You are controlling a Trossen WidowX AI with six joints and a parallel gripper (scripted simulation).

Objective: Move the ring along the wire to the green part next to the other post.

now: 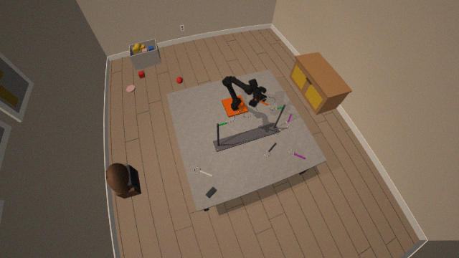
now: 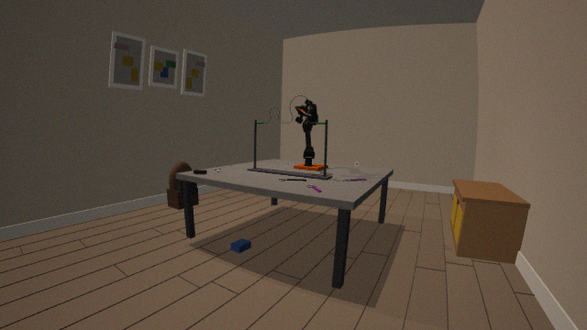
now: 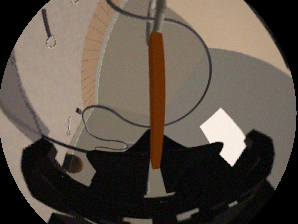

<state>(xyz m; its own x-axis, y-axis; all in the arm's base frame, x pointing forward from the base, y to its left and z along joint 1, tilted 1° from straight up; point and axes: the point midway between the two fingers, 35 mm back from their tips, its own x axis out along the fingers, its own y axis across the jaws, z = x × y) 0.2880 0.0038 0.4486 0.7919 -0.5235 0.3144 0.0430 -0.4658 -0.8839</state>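
The ring with orange handle is 20 mm ahead of my gripper tip, 80 mm to the left of it and 40 mm below it. Round my gripper tip: dark block 330 mm ahead, 590 mm to the right, 470 mm below.
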